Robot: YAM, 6 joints.
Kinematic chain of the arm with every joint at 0, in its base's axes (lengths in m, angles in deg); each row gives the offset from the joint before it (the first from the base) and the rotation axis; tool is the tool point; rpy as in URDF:
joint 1: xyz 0 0 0.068 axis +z
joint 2: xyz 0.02 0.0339 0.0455 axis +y
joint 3: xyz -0.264 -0.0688 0 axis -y
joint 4: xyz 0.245 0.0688 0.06 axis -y
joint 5: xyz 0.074 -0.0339 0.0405 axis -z
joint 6: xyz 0.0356 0 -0.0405 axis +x
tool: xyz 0 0 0 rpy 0 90 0
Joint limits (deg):
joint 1: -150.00..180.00
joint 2: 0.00..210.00
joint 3: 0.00..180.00
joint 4: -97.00..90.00
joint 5: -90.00..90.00
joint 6: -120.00..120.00
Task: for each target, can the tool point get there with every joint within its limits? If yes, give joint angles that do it. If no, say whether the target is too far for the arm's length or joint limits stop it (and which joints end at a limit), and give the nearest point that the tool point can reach.
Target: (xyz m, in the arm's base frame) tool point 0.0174 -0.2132 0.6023
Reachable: yes | joints -94.59 85.71 131.38 -39.90 -75.37 -95.46
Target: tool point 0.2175 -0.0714 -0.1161
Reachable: yes | joints -16.83 172.94 81.76 -80.48 8.63 71.33
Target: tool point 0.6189 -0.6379 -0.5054
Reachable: no: too far | nearest point 0.3737 -0.3851 -0.2376 | short by 0.442 m
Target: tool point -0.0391 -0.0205 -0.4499
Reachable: no: joint limits stop it (at a limit: joint 1, joint 2) | nearest point -0.0813 -0.0464 -0.3455 | short by 0.116 m
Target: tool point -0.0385 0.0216 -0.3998
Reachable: no: joint limits stop it (at a limit: joint 2) | nearest point -0.0677 0.0380 -0.3374 | short by 0.071 m
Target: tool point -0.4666 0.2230 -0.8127
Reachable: no: too far | nearest point -0.3289 0.1572 -0.3613 | short by 0.477 m
